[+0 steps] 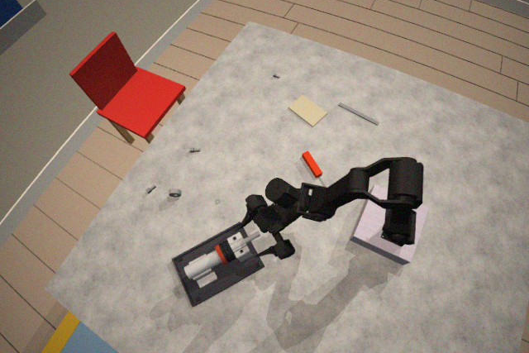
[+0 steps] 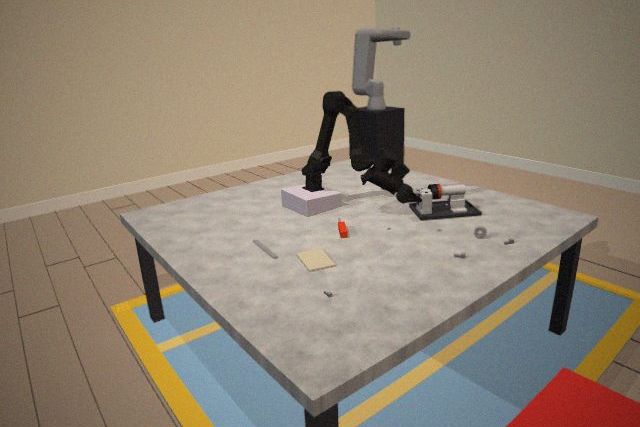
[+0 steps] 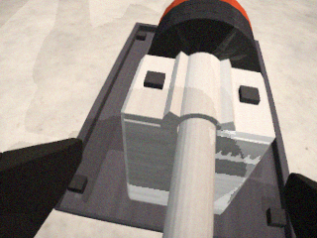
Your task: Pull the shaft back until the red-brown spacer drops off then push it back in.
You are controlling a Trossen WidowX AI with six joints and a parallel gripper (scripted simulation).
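The shaft is 2 cm ahead of my gripper tip, 3 cm to the left of it and 2 cm above it. Round my gripper tip: grey ring: 29 cm ahead, 3 cm to the right, 4 cm below; then red-brown spacer: 4 cm ahead, 6 cm to the left, 2 cm above; then red-handled screwdriver: 9 cm behind, 29 cm to the right, 6 cm below.
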